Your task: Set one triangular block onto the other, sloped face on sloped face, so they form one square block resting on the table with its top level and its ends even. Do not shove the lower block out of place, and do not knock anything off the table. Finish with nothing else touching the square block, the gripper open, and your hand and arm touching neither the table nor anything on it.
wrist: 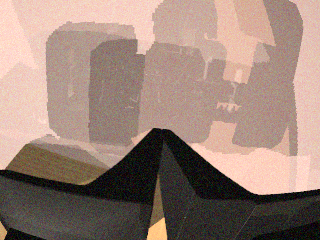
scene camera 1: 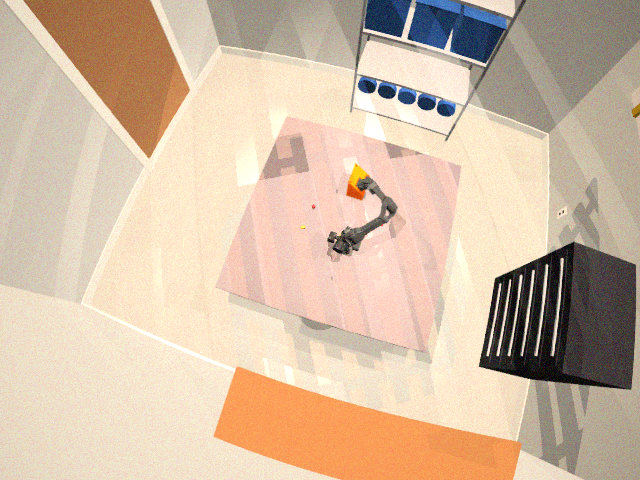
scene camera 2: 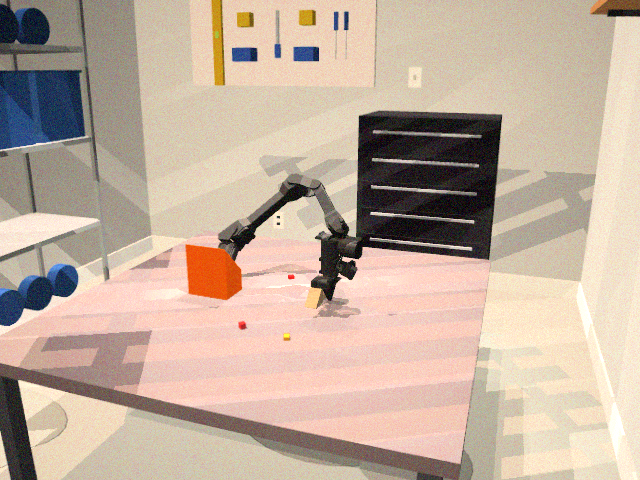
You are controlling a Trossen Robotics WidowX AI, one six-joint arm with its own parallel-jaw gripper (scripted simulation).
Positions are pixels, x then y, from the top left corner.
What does the gripper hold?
Nothing.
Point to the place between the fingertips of the gripper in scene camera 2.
At 329,300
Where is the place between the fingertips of the gripper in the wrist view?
159,137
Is the gripper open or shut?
Shut.
